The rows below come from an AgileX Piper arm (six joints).
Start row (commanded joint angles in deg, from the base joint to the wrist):
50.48, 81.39, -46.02, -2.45, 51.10, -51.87
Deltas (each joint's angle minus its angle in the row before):
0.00, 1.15, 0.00, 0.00, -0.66, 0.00
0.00, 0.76, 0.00, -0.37, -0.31, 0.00
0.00, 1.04, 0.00, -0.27, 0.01, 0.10
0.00, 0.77, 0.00, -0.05, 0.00, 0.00
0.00, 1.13, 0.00, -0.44, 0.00, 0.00
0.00, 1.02, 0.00, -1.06, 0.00, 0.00
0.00, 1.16, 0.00, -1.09, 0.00, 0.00
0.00, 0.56, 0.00, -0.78, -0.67, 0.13
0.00, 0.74, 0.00, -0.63, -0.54, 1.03
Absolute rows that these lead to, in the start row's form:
50.48, 82.54, -46.02, -2.45, 50.44, -51.87
50.48, 83.30, -46.02, -2.82, 50.13, -51.87
50.48, 84.34, -46.02, -3.09, 50.14, -51.77
50.48, 85.11, -46.02, -3.14, 50.14, -51.77
50.48, 86.24, -46.02, -3.58, 50.14, -51.77
50.48, 87.26, -46.02, -4.64, 50.14, -51.77
50.48, 88.42, -46.02, -5.73, 50.14, -51.77
50.48, 88.98, -46.02, -6.51, 49.47, -51.64
50.48, 89.72, -46.02, -7.14, 48.93, -50.61

